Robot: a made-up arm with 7 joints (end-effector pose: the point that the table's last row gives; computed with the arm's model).
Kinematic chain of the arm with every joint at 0, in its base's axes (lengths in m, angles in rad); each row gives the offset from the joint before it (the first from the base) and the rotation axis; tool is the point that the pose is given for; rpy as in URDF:
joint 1: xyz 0 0 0.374 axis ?
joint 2: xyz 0 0 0 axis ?
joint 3: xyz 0 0 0.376 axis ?
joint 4: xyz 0.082 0 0 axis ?
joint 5: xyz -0.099 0 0.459 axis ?
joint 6: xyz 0 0 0 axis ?
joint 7: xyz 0.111 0 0 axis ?
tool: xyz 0 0 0 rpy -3.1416 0 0
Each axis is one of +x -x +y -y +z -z.
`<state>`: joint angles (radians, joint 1 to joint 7).
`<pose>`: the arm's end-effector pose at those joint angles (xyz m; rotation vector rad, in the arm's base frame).
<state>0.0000 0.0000 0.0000 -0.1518 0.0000 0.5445 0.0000</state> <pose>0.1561 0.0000 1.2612 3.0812 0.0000 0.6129</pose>
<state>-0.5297 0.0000 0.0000 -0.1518 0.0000 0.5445 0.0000</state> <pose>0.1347 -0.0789 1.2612 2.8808 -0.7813 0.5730</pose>
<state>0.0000 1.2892 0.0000 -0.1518 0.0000 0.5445 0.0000</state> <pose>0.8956 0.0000 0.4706 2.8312 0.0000 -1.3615</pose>
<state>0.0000 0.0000 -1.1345 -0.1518 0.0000 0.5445 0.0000</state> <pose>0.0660 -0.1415 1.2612 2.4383 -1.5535 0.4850</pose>
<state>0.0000 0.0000 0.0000 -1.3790 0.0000 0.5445 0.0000</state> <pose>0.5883 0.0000 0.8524 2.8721 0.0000 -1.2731</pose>
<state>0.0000 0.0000 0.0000 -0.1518 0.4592 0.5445 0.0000</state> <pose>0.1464 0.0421 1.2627 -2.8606 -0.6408 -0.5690</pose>
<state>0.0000 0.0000 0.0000 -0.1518 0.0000 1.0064 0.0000</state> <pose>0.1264 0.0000 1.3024 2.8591 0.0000 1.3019</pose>
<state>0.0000 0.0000 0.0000 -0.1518 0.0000 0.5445 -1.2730</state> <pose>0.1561 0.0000 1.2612 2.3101 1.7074 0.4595</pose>
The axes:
joint 1: +z
joint 2: +y
joint 3: +z
joint 4: -y
joint 5: +z
joint 6: -y
joint 7: -z

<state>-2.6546 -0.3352 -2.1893 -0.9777 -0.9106 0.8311 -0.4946</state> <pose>0.3176 0.5912 0.9448 1.8815 1.6749 -0.1488</pose>
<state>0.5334 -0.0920 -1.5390 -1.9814 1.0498 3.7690 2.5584</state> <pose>0.1747 -0.4806 0.7174 1.4424 0.9741 -0.8338</pose>
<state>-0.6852 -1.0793 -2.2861 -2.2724 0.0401 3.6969 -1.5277</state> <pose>-0.5482 -0.0485 0.2002 1.1873 -1.9543 0.0965</pose>
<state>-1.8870 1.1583 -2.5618 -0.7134 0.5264 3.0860 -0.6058</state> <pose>-0.2951 -0.6306 0.9280 0.6879 -0.1722 -1.5655</pose>
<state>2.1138 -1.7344 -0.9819 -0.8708 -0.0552 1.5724 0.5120</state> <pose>0.7621 -0.5320 0.4894 -1.1119 0.1642 0.0184</pose>
